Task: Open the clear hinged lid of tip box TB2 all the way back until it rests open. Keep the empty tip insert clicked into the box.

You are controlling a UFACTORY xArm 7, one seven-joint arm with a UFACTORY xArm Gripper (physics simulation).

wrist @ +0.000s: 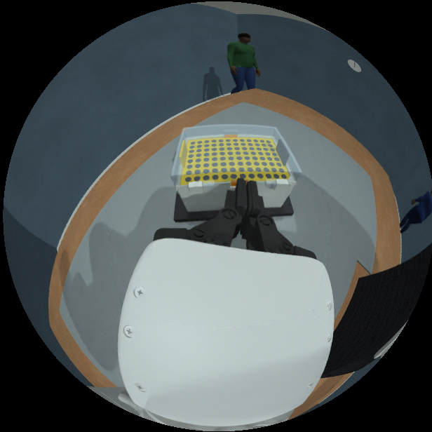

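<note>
The tip box (202, 198) stands on a dark base in the upper middle of the wrist view, white-walled, with a yellow insert (233, 158) full of round holes seated in it. The clear lid (227, 129) lies closed over the insert. An orange tab shows at the middle of the near edge, partly hidden by the fingers, and another at the far edge. My gripper (242, 192) is shut with nothing between its fingers. Its tips are at the middle of the box's near side, by the orange tab; whether they touch it I cannot tell.
The dark base (192, 215) sticks out in front of the box. The grey table top (145, 215) has a wooden rim (95, 197). A black panel (385, 310) is at the lower right. A person in green (243, 55) stands beyond the far edge, another in blue (421, 210) at the right.
</note>
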